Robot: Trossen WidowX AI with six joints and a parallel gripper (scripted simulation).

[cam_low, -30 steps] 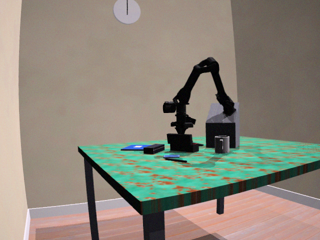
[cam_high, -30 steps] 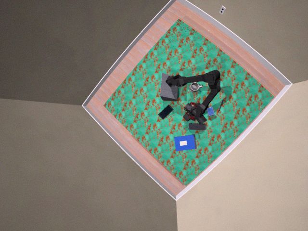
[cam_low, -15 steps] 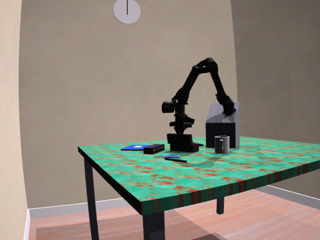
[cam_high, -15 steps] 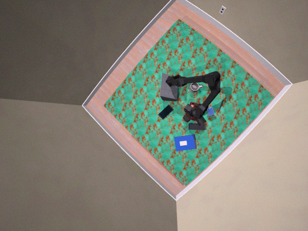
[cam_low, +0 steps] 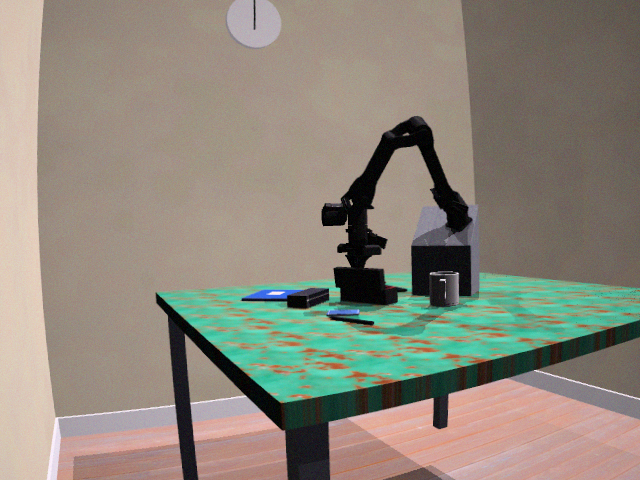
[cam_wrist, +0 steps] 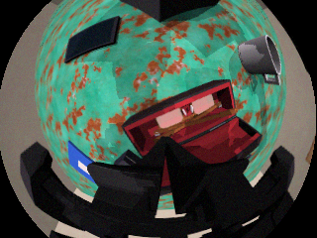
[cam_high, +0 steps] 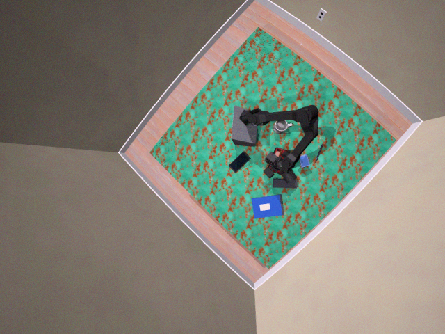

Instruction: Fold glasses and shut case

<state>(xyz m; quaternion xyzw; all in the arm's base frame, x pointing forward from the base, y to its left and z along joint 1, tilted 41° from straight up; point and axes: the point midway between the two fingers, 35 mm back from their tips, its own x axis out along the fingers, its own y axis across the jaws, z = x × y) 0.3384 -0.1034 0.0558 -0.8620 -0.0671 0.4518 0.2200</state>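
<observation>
The glasses case lid lies 50 mm to the left of my hand, 30 mm below it and 30 mm ahead of it. Also, from my hand: black glasses case: 50 mm below, 40 mm to the left, 10 mm ahead; black box: 140 mm ahead, 80 mm below, 50 mm to the right; glasses: 70 mm below, 40 mm to the left, 10 mm behind.
</observation>
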